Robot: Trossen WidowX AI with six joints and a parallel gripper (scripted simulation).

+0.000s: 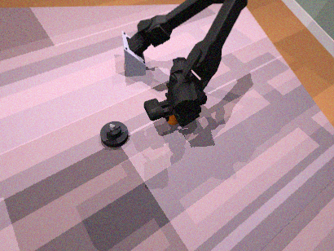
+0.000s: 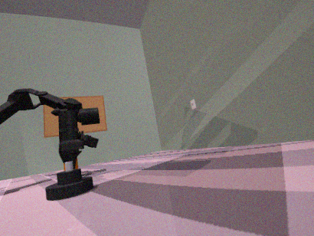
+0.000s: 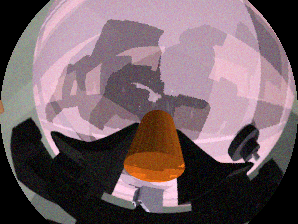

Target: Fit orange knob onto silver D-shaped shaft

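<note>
Right now my gripper tip is 190 mm to the left of the pedestal with silver shaft, 20 mm below it and 10 mm short of it. The rest, counted from my gripper tip: orange knob: 30 mm above.
</note>
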